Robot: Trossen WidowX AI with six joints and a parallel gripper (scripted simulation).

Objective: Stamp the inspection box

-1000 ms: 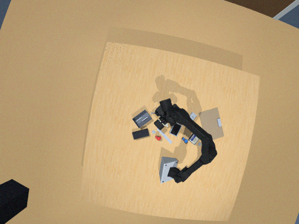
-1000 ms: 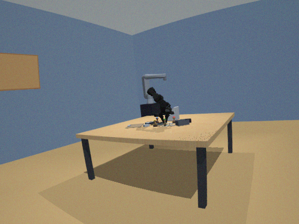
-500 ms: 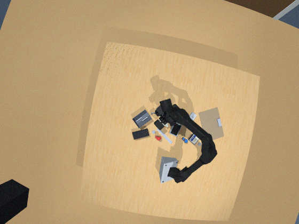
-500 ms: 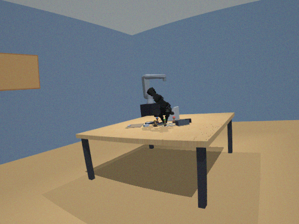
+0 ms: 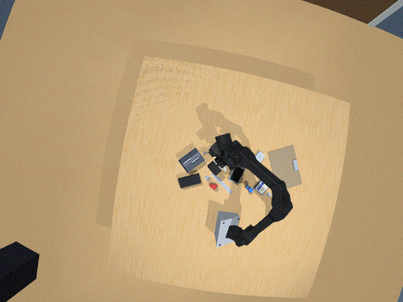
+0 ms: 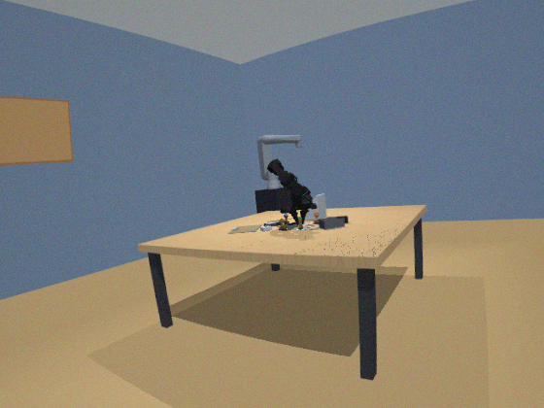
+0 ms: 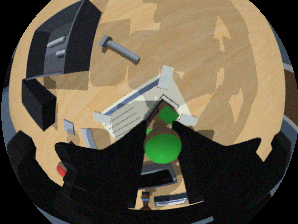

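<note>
Now: the green stamp right at my gripper tip. From my gripper tip the other things lie so: yellow-knobbed stamp 40 mm ahead, 90 mm to the right; then pale ruler 130 mm behind, 40 mm to the right, 20 mm below; then inspection card 20 mm behind, 30 mm below.
</note>
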